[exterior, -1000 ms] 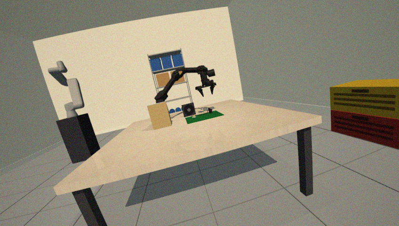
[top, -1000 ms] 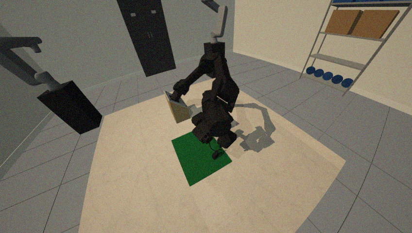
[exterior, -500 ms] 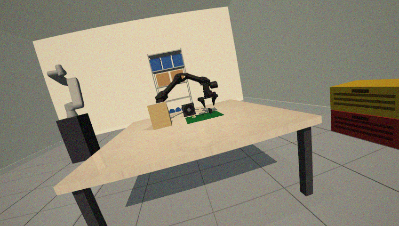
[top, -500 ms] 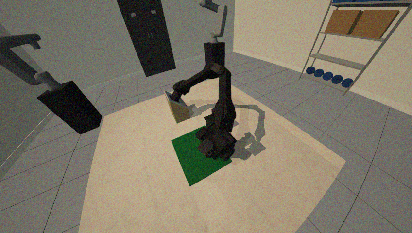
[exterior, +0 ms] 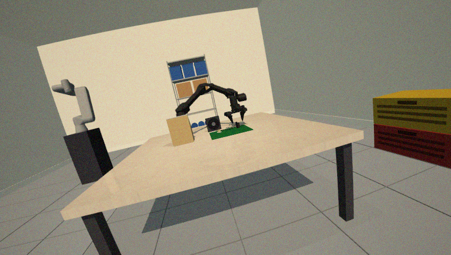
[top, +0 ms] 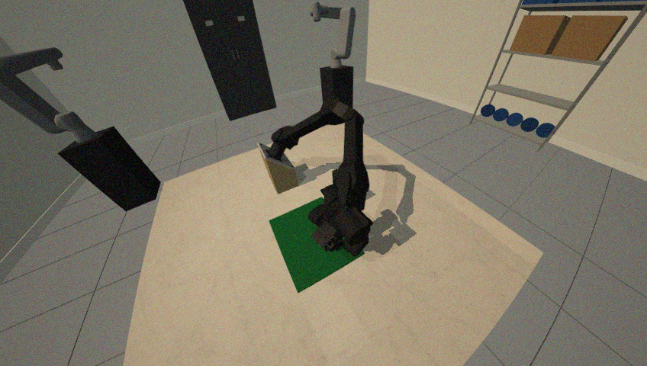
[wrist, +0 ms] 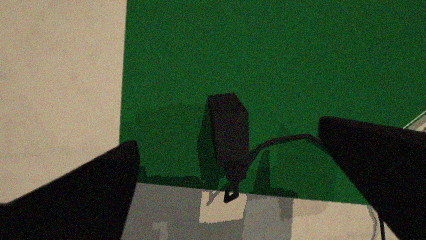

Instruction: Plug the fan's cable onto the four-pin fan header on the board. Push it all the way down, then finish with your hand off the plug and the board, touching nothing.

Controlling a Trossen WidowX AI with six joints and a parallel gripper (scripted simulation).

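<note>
My gripper tip is 3 cm above the black plug and 1 cm to the right of it. Also, from my gripper tip: four-pin header 16 cm behind, 5 cm below; black fan 18 cm behind, 14 cm to the left, 1 cm above; green board 9 cm behind, 6 cm below, 5 cm to the right.
</note>
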